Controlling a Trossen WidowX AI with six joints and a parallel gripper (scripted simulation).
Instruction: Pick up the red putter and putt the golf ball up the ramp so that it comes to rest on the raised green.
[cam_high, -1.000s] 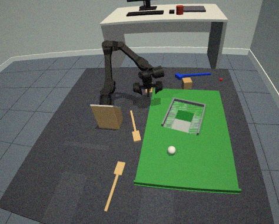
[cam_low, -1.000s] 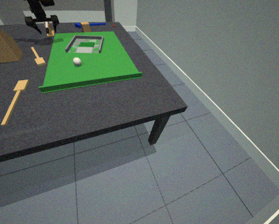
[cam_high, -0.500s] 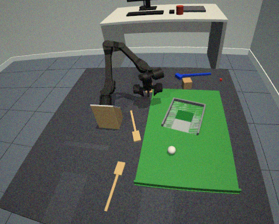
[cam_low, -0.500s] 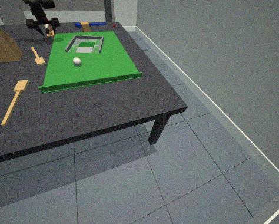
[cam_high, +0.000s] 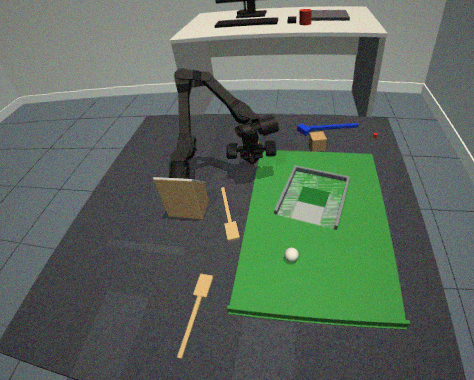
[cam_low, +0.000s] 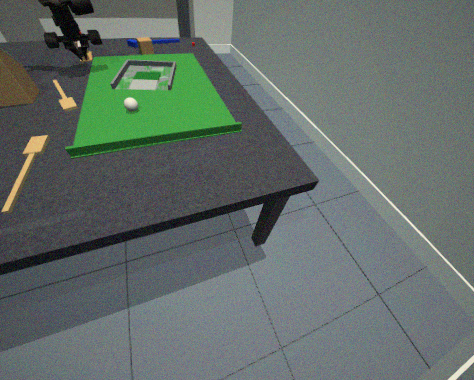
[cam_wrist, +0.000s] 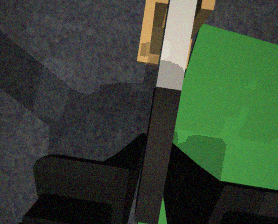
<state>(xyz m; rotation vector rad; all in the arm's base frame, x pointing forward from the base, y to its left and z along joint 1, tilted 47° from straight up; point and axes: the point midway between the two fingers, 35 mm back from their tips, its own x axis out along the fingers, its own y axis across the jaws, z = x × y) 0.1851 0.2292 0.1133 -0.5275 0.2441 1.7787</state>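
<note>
Right now my gripper tip is 120 mm to the right of the wooden stand and 30 mm past it. From my gripper tip the other things lie so: wooden block: 240 mm ahead, 190 mm to the left; then green mat: 290 mm ahead, 210 mm to the right, 30 mm below; then blue putter: 340 mm to the left, 270 mm ahead, 20 mm below.
</note>
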